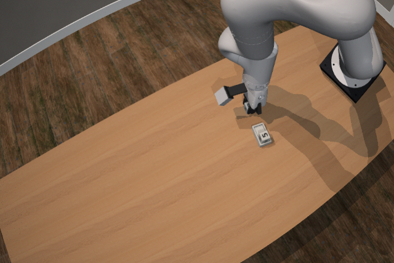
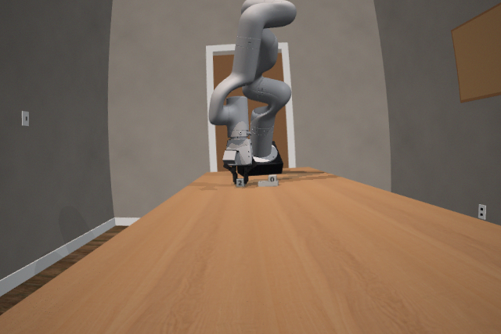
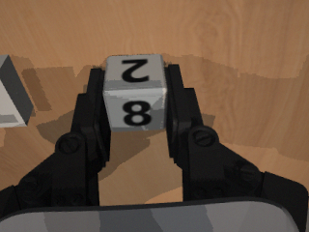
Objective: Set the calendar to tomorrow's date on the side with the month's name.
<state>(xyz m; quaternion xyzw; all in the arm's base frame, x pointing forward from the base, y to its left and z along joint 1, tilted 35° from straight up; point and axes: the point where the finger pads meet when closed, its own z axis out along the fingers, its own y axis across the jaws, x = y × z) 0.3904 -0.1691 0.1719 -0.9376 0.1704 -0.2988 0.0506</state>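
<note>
Now: the white digit cube 2 cm below my hand. The rest, counted from my hand: calendar tray: 10 cm to the left, 4 cm ahead, 2 cm below.
</note>
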